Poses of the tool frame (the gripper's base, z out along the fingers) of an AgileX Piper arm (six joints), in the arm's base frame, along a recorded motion.
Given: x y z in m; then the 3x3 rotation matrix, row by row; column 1 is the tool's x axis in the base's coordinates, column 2 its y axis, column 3 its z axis. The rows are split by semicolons.
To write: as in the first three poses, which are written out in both.
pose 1, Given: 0.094 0.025 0.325; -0.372 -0.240 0.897; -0.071 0.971 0.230; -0.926 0.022 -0.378
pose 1, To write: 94 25 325; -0.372 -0.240 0.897; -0.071 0.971 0.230; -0.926 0.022 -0.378
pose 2, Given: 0.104 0.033 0.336; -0.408 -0.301 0.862; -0.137 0.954 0.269; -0.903 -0.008 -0.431
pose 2, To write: 104 33 336; -0.408 -0.301 0.862; -0.137 0.954 0.269; -0.903 -0.008 -0.431
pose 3, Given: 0.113 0.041 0.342; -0.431 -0.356 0.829; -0.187 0.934 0.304; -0.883 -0.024 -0.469
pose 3, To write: 113 41 342; -0.431 -0.356 0.829; -0.187 0.934 0.304; -0.883 -0.024 -0.469
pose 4, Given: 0.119 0.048 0.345; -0.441 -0.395 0.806; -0.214 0.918 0.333; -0.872 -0.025 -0.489
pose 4, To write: 119 48 345; -0.441 -0.395 0.806; -0.214 0.918 0.333; -0.872 -0.025 -0.489
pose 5, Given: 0.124 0.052 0.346; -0.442 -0.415 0.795; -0.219 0.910 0.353; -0.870 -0.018 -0.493
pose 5, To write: 124 52 346; -0.442 -0.415 0.795; -0.219 0.910 0.353; -0.870 -0.018 -0.493
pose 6, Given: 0.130 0.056 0.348; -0.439 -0.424 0.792; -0.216 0.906 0.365; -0.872 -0.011 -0.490
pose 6, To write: 130 56 348; -0.439 -0.424 0.792; -0.216 0.906 0.365; -0.872 -0.011 -0.490
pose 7, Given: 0.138 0.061 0.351; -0.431 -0.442 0.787; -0.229 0.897 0.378; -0.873 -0.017 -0.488
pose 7, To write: 138 61 351; -0.431 -0.442 0.787; -0.229 0.897 0.378; -0.873 -0.017 -0.488
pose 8, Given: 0.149 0.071 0.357; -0.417 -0.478 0.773; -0.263 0.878 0.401; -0.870 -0.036 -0.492
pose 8, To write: 149 71 357; -0.417 -0.478 0.773; -0.263 0.878 0.401; -0.870 -0.036 -0.492
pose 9, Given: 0.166 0.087 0.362; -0.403 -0.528 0.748; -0.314 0.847 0.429; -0.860 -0.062 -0.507
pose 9, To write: 166 87 362; -0.403 -0.528 0.748; -0.314 0.847 0.429; -0.860 -0.062 -0.507
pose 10, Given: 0.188 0.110 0.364; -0.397 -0.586 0.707; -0.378 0.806 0.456; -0.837 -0.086 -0.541
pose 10, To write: 188 110 364; -0.397 -0.586 0.707; -0.378 0.806 0.456; -0.837 -0.086 -0.541
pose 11, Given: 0.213 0.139 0.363; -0.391 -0.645 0.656; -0.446 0.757 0.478; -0.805 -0.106 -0.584
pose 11, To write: 213 139 363; -0.391 -0.645 0.656; -0.446 0.757 0.478; -0.805 -0.106 -0.584
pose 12, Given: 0.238 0.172 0.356; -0.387 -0.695 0.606; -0.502 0.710 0.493; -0.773 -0.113 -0.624
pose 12, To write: 238 172 356; -0.387 -0.695 0.606; -0.502 0.710 0.493; -0.773 -0.113 -0.624
